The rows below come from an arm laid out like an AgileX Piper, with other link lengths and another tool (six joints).
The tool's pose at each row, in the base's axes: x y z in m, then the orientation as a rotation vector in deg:
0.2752, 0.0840, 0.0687, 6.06, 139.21, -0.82
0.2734, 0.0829, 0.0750, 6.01, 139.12, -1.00
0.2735, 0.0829, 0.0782, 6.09, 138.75, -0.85
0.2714, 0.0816, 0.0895, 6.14, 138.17, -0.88
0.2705, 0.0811, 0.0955, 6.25, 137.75, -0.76
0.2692, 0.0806, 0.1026, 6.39, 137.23, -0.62
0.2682, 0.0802, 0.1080, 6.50, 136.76, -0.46
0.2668, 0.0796, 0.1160, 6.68, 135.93, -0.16
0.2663, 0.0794, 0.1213, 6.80, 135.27, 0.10
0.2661, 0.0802, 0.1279, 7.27, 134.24, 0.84
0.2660, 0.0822, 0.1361, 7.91, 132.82, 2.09
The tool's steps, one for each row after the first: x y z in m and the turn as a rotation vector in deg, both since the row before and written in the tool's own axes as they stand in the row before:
-0.0028, -0.0011, -0.0059, 0.11, -0.10, -0.08
-0.0022, 0.0001, -0.0024, -0.10, -0.36, 0.11
-0.0059, -0.0013, -0.0098, 0.02, -0.58, 0.05
-0.0034, -0.0005, -0.0051, -0.07, -0.41, 0.13
-0.0038, -0.0005, -0.0061, -0.08, -0.51, 0.16
-0.0030, -0.0004, -0.0046, -0.10, -0.46, 0.14
-0.0045, -0.0005, -0.0068, -0.19, -0.81, 0.25
-0.0033, -0.0001, -0.0042, -0.18, -0.65, 0.19
-0.0044, 0.0010, -0.0049, -0.43, -0.98, 0.60
-0.0056, 0.0024, -0.0059, -0.77, -1.34, 0.90

